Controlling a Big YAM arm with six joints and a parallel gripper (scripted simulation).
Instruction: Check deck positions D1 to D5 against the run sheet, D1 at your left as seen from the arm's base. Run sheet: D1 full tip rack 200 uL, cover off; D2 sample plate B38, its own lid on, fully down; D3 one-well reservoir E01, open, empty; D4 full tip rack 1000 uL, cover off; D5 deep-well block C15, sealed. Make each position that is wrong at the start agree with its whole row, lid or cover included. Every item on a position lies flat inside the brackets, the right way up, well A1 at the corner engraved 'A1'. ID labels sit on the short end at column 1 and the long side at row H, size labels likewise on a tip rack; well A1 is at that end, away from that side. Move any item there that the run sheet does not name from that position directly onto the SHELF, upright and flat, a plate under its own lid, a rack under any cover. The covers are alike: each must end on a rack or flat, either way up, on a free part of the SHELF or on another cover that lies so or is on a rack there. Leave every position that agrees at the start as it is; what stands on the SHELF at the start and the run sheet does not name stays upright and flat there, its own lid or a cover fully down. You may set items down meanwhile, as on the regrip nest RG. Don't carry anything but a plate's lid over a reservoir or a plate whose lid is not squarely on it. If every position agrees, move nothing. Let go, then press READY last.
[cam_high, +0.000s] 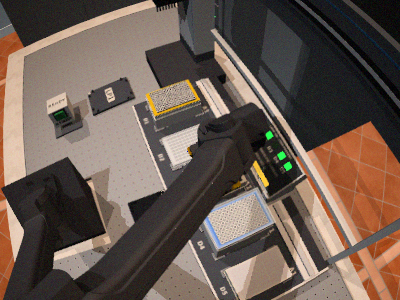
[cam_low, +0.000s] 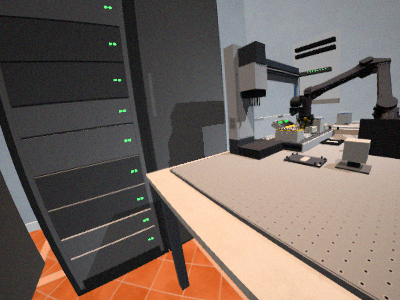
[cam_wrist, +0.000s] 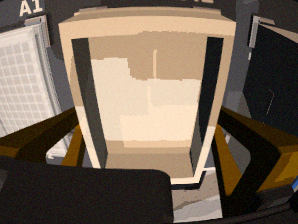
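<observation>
The blue-framed tip rack is 1 cm ahead of my hand, 12 cm to the right of it and 3 cm above it. From my hand the other things lie so: one-well reservoir 1 cm below; then sealed block 2 cm ahead, 25 cm to the right, 2 cm below; then black regrip nest 16 cm behind, 3 cm to the right, 8 cm below.
</observation>
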